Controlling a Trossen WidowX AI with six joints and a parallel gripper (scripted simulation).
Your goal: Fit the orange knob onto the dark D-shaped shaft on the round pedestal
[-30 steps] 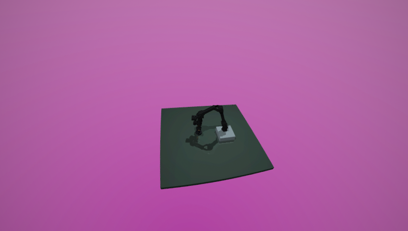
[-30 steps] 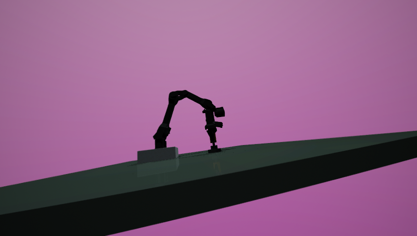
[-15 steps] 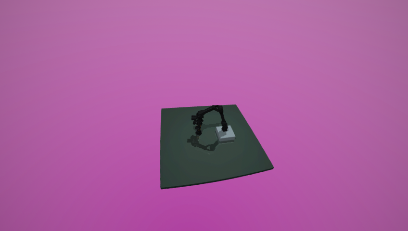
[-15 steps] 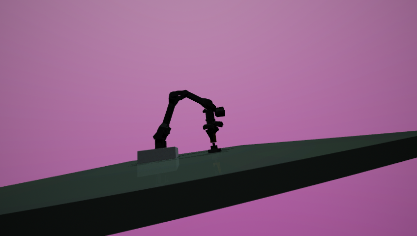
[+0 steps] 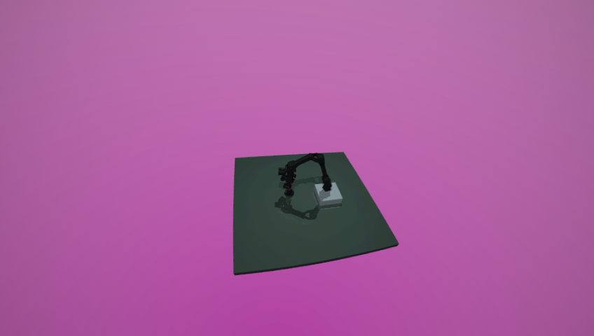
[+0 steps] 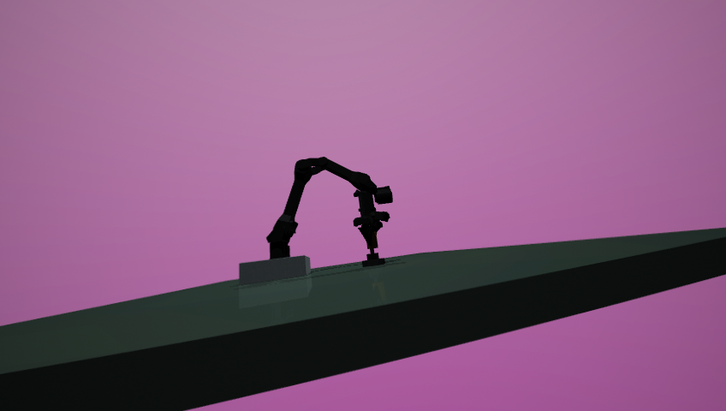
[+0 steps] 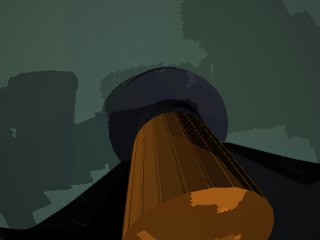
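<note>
Right now the orange knob is 2 cm above my gripper tip. From my gripper tip the other things lie so: round dark pedestal 4 cm below.
</note>
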